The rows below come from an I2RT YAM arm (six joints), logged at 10 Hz.
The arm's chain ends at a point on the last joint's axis. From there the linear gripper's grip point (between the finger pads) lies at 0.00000 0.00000 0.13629 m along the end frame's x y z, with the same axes.
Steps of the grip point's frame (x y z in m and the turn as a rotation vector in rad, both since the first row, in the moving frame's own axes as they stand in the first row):
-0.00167, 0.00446, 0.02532, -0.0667, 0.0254, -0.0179
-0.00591, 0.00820, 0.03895, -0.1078, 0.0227, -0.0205
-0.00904, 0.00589, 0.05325, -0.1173, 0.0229, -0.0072
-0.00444, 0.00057, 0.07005, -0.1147, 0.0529, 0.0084
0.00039, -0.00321, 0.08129, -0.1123, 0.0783, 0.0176
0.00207, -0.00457, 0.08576, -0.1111, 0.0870, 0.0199
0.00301, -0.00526, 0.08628, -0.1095, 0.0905, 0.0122
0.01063, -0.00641, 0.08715, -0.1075, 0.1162, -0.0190
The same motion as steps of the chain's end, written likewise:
-0.00521, -0.00459, 0.02567, -0.0667, 0.0254, -0.0179
-0.00915, -0.00643, 0.03978, -0.1078, 0.0227, -0.0205
-0.01221, -0.01005, 0.05422, -0.1173, 0.0229, -0.0072
-0.01156, -0.01505, 0.07114, -0.1147, 0.0529, 0.0084
-0.01011, -0.01856, 0.08257, -0.1123, 0.0783, 0.0176
-0.00960, -0.01978, 0.08711, -0.1111, 0.0870, 0.0199
-0.00919, -0.02021, 0.08765, -0.1095, 0.0905, 0.0122
-0.00528, -0.02085, 0.08885, -0.1075, 0.1162, -0.0190

